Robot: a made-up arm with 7 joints. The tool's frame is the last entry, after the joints.
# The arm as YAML. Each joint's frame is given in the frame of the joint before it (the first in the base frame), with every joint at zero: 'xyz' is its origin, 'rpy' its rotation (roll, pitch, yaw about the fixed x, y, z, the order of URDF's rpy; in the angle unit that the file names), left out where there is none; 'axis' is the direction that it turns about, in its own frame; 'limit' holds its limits. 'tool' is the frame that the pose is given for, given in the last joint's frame.
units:
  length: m
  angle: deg
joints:
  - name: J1
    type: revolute
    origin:
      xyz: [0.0, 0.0, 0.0]
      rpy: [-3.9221, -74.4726, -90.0]
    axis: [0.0, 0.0, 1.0]
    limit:
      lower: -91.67
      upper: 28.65
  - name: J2
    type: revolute
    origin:
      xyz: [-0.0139, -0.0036, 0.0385]
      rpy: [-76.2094, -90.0, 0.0]
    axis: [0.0, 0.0, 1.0]
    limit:
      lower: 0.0
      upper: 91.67
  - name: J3
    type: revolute
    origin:
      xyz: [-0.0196, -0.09, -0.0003]
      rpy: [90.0, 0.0, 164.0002]
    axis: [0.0, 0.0, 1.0]
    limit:
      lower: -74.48
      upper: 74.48
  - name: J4
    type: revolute
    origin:
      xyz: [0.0, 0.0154, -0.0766]
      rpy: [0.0, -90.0, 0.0]
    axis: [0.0, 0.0, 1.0]
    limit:
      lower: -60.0
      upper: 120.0
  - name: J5
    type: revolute
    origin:
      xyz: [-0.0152, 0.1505, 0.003]
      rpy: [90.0, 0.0, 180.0]
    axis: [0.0, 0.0, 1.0]
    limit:
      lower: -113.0
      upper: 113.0
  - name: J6
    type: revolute
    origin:
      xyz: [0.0, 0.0, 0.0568]
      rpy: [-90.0, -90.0, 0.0]
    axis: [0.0, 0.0, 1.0]
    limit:
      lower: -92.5
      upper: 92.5
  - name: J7
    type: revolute
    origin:
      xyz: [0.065, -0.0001, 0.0]
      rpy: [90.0, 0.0, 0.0]
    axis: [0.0, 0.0, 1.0]
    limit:
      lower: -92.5
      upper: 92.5
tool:
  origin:
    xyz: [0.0, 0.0, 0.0]
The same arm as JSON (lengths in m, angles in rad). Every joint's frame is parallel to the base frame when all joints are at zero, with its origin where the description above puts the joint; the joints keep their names.
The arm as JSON. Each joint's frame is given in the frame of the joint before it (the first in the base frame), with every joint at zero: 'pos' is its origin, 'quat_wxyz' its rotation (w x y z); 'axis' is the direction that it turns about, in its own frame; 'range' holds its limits. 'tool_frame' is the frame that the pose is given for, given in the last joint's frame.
{"length_unit": "m", "angle_unit": "rad", "joints": [{"joint": "J1", "pos": [0.0, 0.0, 0.0], "quat_wxyz": [1.0, 0.0, 0.0, 0.0], "axis": [0.068403, 0.961235, 0.26711], "range": [-1.5999, 0.5]}, {"joint": "J2", "pos": [-0.001, 0.041, -0.003], "quat_wxyz": [1.0, 0.0, 0.0, 0.0], "axis": [0.968889, -0.0002, -0.247497], "range": [0.0, 1.5999]}, {"joint": "J3", "pos": [-0.023, 0.006, -0.089], "quat_wxyz": [1.0, 0.0, 0.0, 0.0], "axis": [0.247497, -0.0001, 0.968889], "range": [-1.2999, 1.2999]}, {"joint": "J4", "pos": [-0.004, 0.0, -0.078], "quat_wxyz": [1.0, 0.0, 0.0, 0.0], "axis": [0.0002, 1.0, 0.0], "range": [-1.0472, 2.0944]}, {"joint": "J5", "pos": [0.1421, 0.003, -0.052], "quat_wxyz": [1.0, 0.0, 0.0, 0.0], "axis": [0.968889, -0.0002, -0.247497], "range": [-1.9722, 1.9722]}, {"joint": "J6", "pos": [0.055, 0.0, -0.0141], "quat_wxyz": [1.0, 0.0, 0.0, 0.0], "axis": [0.0002, 1.0, 0.0], "range": [-1.6144, 1.6144]}, {"joint": "J7", "pos": [0.063, 0.0, -0.016], "quat_wxyz": [1.0, 0.0, 0.0, 0.0], "axis": [0.247497, -0.0001, 0.968889], "range": [-1.6144, 1.6144]}], "tool_frame": {"pos": [0.0, 0.0, 0.0], "quat_wxyz": [0.992194, 0.000018, 0.124702, -0.000099]}}
